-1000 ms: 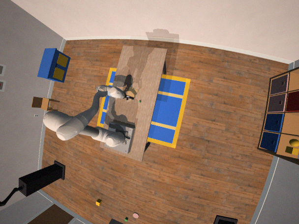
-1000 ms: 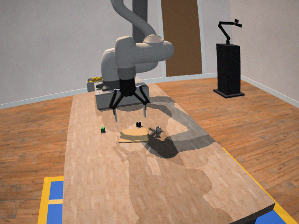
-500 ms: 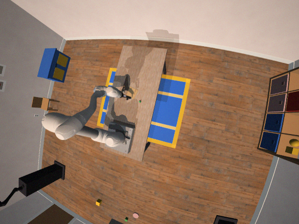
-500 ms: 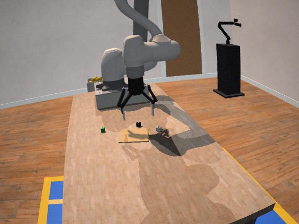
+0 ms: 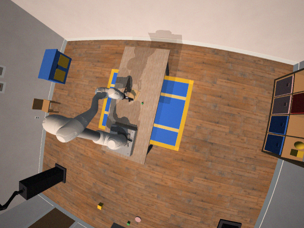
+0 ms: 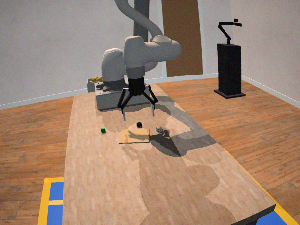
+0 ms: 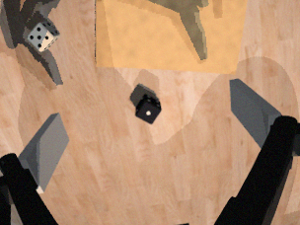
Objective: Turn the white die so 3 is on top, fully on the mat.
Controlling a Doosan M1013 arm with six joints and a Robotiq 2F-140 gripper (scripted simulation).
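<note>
My gripper is now 50 mm above the black die and 20 mm past it. Round my hand: tan mat 80 mm ahead, 60 mm below, 50 mm to the right; green die 190 mm to the right, 50 mm below, 20 mm behind; white die 80 mm to the left, 80 mm ahead, 50 mm below.
</note>
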